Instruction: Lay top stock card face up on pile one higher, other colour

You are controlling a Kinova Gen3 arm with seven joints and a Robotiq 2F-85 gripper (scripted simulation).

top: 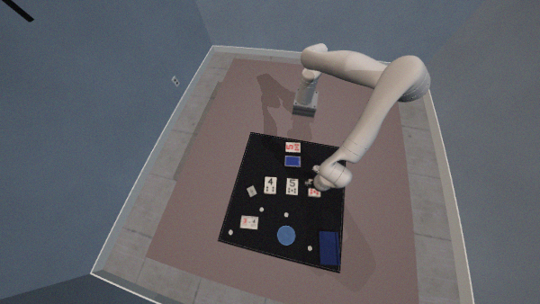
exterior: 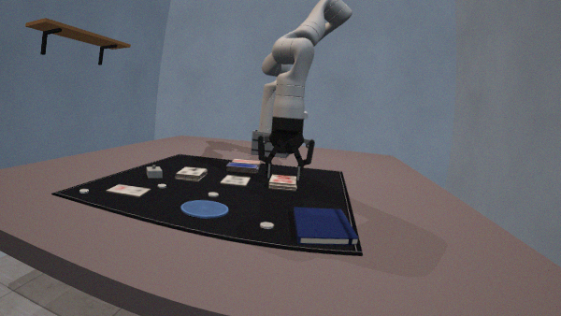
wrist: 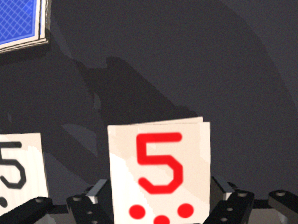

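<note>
Right now my hand is 20 mm short of the black mat, 140 mm to the left of it and 40 mm above it. From my hand the other things lie so: blue disc: 240 mm ahead, 150 mm to the right, 30 mm below; grey block: 30 mm ahead, 340 mm to the right, 10 mm below; blue book: 280 mm ahead, 60 mm to the left, 20 mm below.
</note>
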